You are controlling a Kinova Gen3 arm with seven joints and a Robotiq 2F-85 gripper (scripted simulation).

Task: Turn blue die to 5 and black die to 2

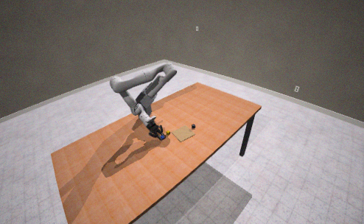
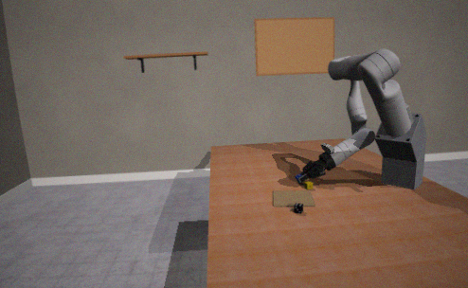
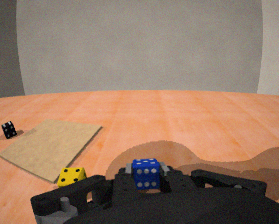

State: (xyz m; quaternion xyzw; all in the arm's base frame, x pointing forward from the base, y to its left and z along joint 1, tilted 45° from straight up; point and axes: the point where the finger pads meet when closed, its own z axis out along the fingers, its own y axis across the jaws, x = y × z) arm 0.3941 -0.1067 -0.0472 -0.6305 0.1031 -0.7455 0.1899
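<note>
Now: hand 1 cm past the yellow die, 7 cm to the right of it and 1 cm above it. From my hand the other things lie so: blue die (1 cm ahead); then tan mat (6 cm ahead, 17 cm to the left, 2 cm below); then black die (6 cm ahead, 28 cm to the left, 1 cm below).
</note>
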